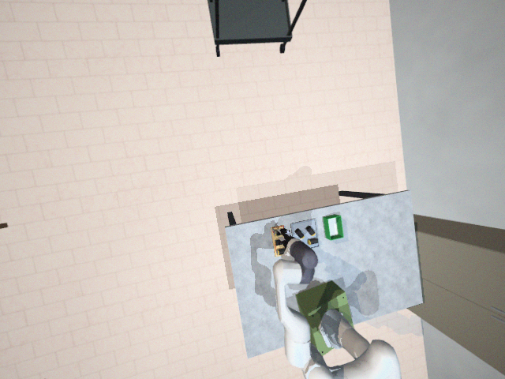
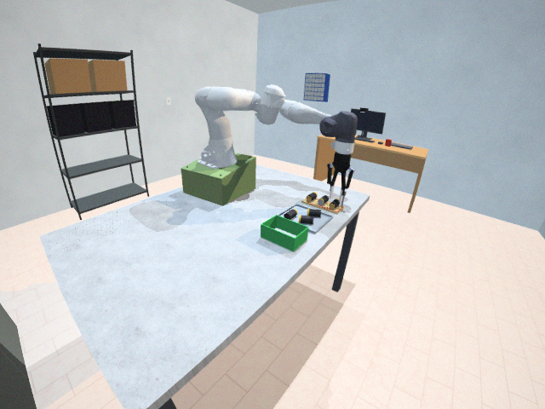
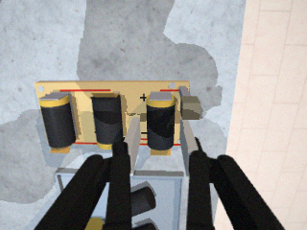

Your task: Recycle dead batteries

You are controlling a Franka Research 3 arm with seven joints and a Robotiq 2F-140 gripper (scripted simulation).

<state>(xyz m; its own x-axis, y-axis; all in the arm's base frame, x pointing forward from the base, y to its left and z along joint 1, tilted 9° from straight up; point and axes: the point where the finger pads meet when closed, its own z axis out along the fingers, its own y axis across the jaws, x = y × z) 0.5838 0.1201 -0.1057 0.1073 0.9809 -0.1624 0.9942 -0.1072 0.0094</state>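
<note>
My gripper is now 40 mm above the post, 30 mm to the right of it and 30 mm short of it. Also, from my hand: grey tray: 180 mm to the right, 90 mm behind, 80 mm below; green recycling box: 380 mm to the right, 90 mm behind, 70 mm below.
</note>
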